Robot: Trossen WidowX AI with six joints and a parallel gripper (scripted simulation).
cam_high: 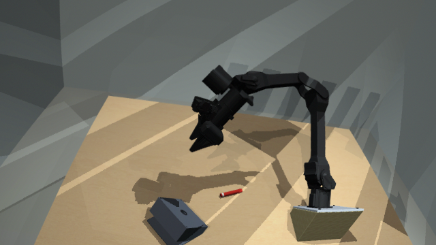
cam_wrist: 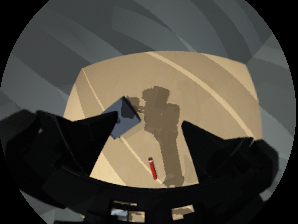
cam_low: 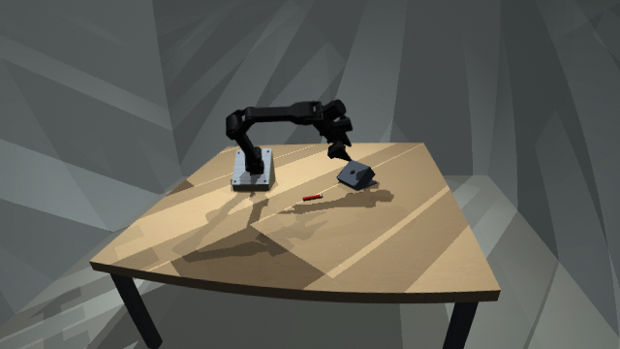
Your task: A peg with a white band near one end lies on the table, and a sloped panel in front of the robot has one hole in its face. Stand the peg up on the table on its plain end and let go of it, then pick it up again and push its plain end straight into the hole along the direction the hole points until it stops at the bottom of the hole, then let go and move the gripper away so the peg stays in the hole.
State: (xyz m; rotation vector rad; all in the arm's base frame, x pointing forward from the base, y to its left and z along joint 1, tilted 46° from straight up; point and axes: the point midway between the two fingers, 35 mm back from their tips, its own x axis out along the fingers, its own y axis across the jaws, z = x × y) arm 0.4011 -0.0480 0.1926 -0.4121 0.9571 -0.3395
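Right now my gripper tip is 190 mm above the red peg, 140 mm past it and 20 mm to the right of it. The rest, counted from my gripper tip: sloped panel (160 mm to the left, 160 mm below, 30 mm ahead).
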